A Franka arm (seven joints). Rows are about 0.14 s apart.
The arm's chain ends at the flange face. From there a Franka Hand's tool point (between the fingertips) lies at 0.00 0.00 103.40 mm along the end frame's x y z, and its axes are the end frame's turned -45 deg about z.
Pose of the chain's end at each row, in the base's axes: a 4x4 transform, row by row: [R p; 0 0 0 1], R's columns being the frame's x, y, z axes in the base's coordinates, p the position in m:
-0.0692 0.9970 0.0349 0.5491; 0.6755 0.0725 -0.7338 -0.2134; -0.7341 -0.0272 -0.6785 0.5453; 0 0 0 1
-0.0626 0.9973 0.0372 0.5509; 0.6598 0.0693 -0.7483 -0.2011; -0.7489 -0.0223 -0.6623 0.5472; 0 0 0 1
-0.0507 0.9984 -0.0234 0.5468; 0.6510 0.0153 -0.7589 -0.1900; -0.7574 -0.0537 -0.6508 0.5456; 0 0 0 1
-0.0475 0.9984 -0.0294 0.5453; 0.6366 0.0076 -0.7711 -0.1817; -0.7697 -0.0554 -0.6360 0.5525; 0 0 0 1
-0.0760 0.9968 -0.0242 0.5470; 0.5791 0.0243 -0.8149 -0.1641; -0.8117 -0.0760 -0.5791 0.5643; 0 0 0 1
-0.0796 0.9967 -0.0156 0.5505; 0.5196 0.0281 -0.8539 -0.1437; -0.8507 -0.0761 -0.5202 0.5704; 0 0 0 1
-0.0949 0.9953 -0.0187 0.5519; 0.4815 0.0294 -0.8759 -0.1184; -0.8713 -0.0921 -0.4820 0.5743; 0 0 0 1
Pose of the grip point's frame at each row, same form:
-0.7539 0.6561 0.0349 0.5527; 0.4264 0.5289 -0.7338 -0.2893; -0.4999 -0.5383 -0.6785 0.4751; 0 0 0 1
-0.7495 0.6609 0.0372 0.5547; 0.4175 0.5156 -0.7483 -0.2785; -0.5138 -0.5453 -0.6623 0.4787; 0 0 0 1
-0.7418 0.6701 -0.0234 0.5444; 0.4495 0.4711 -0.7589 -0.2685; -0.4976 -0.5735 -0.6508 0.4783; 0 0 0 1
-0.7396 0.6724 -0.0294 0.5423; 0.4448 0.4555 -0.7711 -0.2614; -0.5051 -0.5834 -0.6360 0.4867; 0 0 0 1
-0.7586 0.6511 -0.0242 0.5445; 0.3923 0.4267 -0.8149 -0.2484; -0.5202 -0.6277 -0.5791 0.5044; 0 0 0 1
-0.7611 0.6485 -0.0156 0.5489; 0.3475 0.3873 -0.8539 -0.2320; -0.5477 -0.6553 -0.5202 0.5166; 0 0 0 1
-0.7709 0.6367 -0.0187 0.5500; 0.3197 0.3613 -0.8759 -0.2090; -0.5510 -0.6812 -0.4820 0.5245; 0 0 0 1

